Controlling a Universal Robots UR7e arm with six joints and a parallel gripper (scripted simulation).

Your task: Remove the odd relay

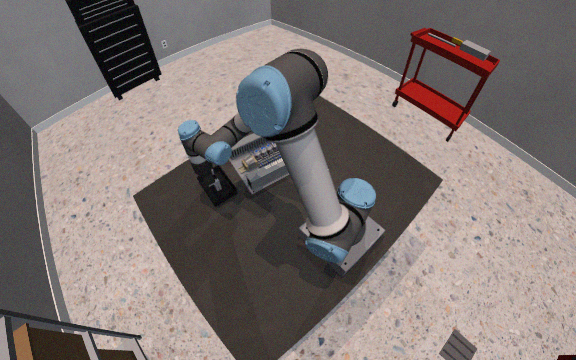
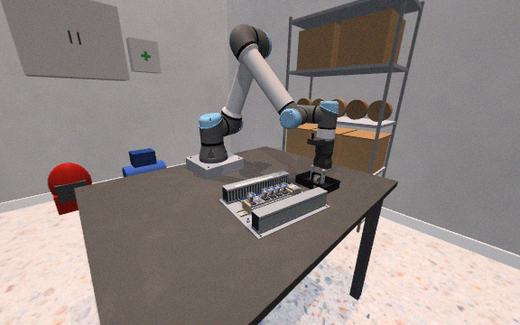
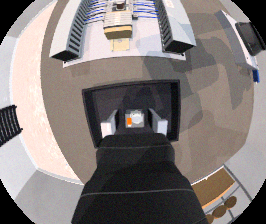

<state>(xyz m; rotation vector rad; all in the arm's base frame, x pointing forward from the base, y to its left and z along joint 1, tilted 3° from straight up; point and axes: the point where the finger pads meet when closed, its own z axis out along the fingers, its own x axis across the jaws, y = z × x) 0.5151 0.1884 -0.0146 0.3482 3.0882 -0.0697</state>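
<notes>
Now: hand 1 cm above the relay. From my hand the other things lie so: black parts tray (2 cm below); then relay panel (27 cm to the right, 4 cm behind, 1 cm below).
</notes>
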